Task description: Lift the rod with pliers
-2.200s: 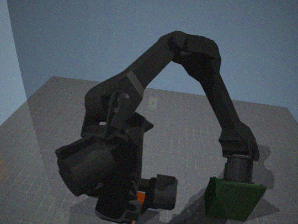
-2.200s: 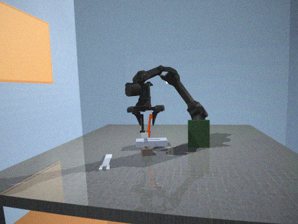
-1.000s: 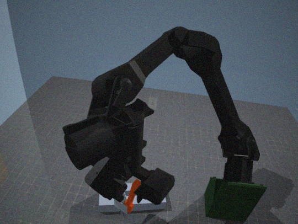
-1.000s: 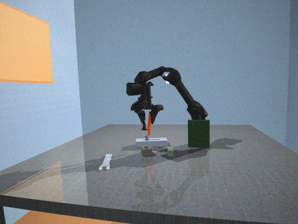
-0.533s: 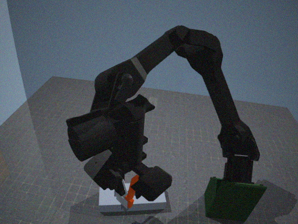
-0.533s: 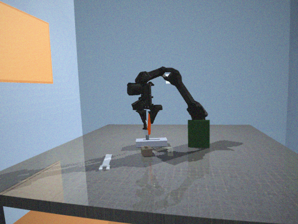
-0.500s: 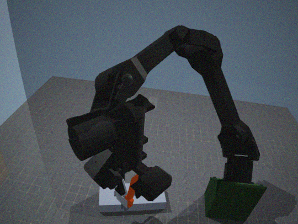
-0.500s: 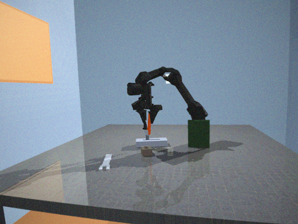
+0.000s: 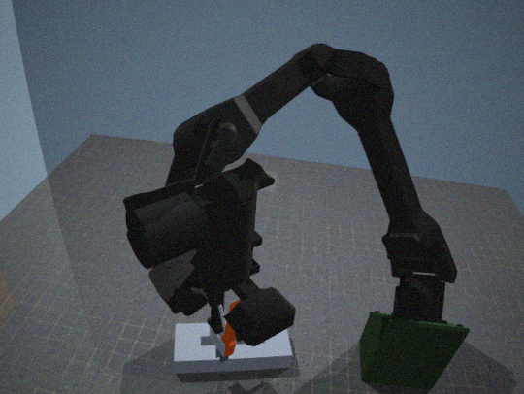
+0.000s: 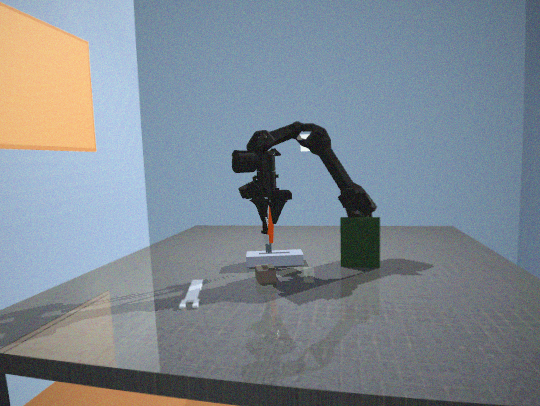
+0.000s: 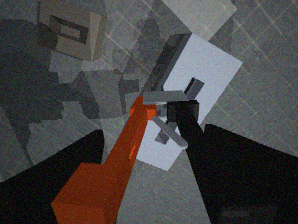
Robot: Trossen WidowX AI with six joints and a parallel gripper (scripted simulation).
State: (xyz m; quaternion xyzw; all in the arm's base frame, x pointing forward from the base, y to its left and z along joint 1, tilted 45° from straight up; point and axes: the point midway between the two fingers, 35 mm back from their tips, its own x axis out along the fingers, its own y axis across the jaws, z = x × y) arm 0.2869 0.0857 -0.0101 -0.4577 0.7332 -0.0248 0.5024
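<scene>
Right now my gripper tip is 10 mm past the grey channel block, 50 mm to the left of it and 120 mm above it. Also, from my gripper tip: brown holster 10 mm behind, 110 mm to the left, 130 mm below; orange handle 10 mm behind, 10 mm to the left; small white forked piece 150 mm ahead, 260 mm to the left, 140 mm below.
</scene>
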